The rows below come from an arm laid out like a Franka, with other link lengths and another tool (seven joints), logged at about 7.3 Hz.
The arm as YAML. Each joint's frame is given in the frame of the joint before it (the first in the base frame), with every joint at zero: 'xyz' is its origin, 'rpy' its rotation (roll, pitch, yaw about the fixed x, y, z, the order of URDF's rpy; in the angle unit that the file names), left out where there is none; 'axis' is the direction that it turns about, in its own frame. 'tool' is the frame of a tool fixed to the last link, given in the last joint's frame.
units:
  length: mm
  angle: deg
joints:
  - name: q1
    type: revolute
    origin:
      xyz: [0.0, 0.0, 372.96]
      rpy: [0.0, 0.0, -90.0]
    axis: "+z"
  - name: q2
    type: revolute
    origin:
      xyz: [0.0, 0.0, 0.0]
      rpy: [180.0, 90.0, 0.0]
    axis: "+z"
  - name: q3
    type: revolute
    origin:
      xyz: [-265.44, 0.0, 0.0]
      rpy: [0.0, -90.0, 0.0]
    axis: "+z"
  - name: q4
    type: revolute
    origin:
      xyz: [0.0, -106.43, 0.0]
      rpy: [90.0, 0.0, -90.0]
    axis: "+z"
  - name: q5
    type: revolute
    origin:
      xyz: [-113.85, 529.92, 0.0]
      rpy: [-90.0, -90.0, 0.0]
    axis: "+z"
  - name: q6
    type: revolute
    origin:
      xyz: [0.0, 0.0, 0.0]
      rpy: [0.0, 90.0, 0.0]
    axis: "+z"
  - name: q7
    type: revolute
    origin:
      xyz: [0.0, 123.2, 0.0]
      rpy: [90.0, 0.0, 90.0]
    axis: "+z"
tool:
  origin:
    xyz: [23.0, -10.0, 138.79]
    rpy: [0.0, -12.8, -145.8]
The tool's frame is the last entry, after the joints.
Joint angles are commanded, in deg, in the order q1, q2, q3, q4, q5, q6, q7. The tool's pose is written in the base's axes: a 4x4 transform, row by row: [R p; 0 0 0 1], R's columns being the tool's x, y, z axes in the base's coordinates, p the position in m. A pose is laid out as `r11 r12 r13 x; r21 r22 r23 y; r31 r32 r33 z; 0 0 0 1`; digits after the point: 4 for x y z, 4 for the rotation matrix.
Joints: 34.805, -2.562, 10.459, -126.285, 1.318, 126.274, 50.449
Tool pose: -0.7403 0.6442 0.1923 0.5359; 0.6371 0.7636 -0.1052 0.5246; -0.2146 0.0446 -0.9757 0.3105; 0 0 0 1
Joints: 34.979, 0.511, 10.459, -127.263, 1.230, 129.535, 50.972
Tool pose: -0.7396 0.6494 0.1770 0.5320; 0.6408 0.7598 -0.1099 0.5244; -0.2059 0.0322 -0.9781 0.2685; 0 0 0 1
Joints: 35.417, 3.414, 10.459, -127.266, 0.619, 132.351, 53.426
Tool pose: -0.7209 0.6714 0.1715 0.5282; 0.6623 0.7404 -0.1148 0.5285; -0.2041 0.0308 -0.9785 0.2385; 0 0 0 1
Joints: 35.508, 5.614, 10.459, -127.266, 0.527, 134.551, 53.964
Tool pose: -0.7167 0.6771 0.1669 0.5266; 0.6686 0.7352 -0.1119 0.5294; -0.1984 0.0314 -0.9796 0.2160; 0 0 0 1
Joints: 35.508, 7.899, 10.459, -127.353, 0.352, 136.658, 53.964
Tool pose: -0.7187 0.6765 0.1610 0.5242; 0.6678 0.7360 -0.1112 0.5285; -0.1937 0.0276 -0.9807 0.1912; 0 0 0 1
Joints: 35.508, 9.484, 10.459, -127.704, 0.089, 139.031, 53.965
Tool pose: -0.7193 0.6747 0.1656 0.5220; 0.6676 0.7372 -0.1039 0.5275; -0.1922 0.0358 -0.9807 0.1735; 0 0 0 1
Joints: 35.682, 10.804, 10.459, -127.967, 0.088, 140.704, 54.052
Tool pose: -0.7201 0.6742 0.1640 0.5178; 0.6679 0.7376 -0.0997 0.5276; -0.1882 0.0378 -0.9814 0.1583; 0 0 0 1
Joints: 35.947, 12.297, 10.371, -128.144, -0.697, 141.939, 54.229
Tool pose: -0.7269 0.6670 0.1634 0.5124; 0.6592 0.7444 -0.1060 0.5270; -0.1924 0.0307 -0.9808 0.1409; 0 0 0 1
